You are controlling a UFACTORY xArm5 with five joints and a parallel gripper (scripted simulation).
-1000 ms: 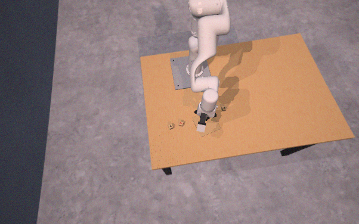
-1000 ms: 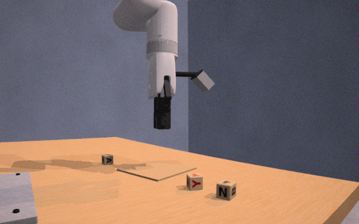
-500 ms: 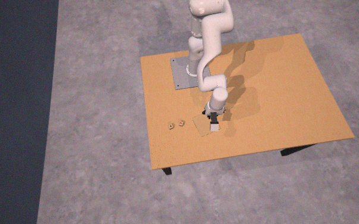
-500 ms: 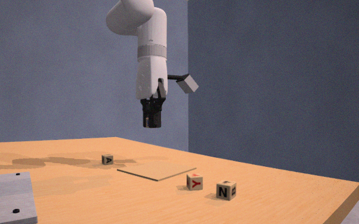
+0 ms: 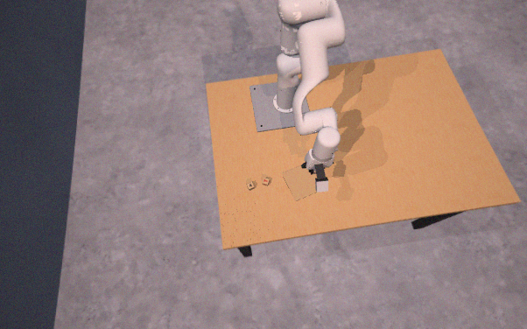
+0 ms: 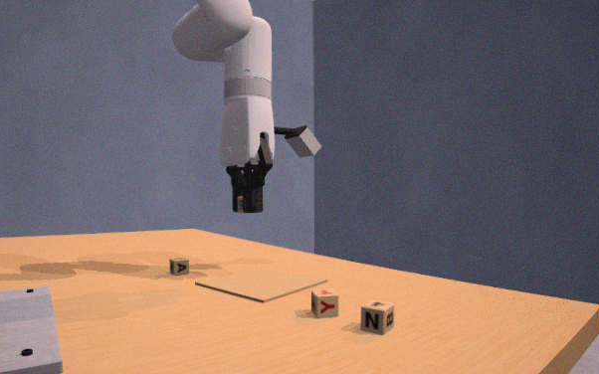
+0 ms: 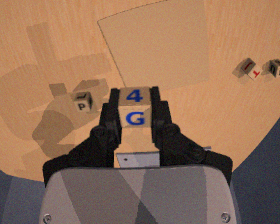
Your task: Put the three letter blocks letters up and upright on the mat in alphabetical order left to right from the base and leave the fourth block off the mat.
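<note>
Right now the thin tan mat is 120 mm below my hand and 40 mm to the right of it. The rest, counted from my hand: blue-lettered block (10 mm below); then black-lettered block (270 mm to the right, 110 mm below, 40 mm behind); then red-lettered block (200 mm to the right, 110 mm below, 40 mm behind).
</note>
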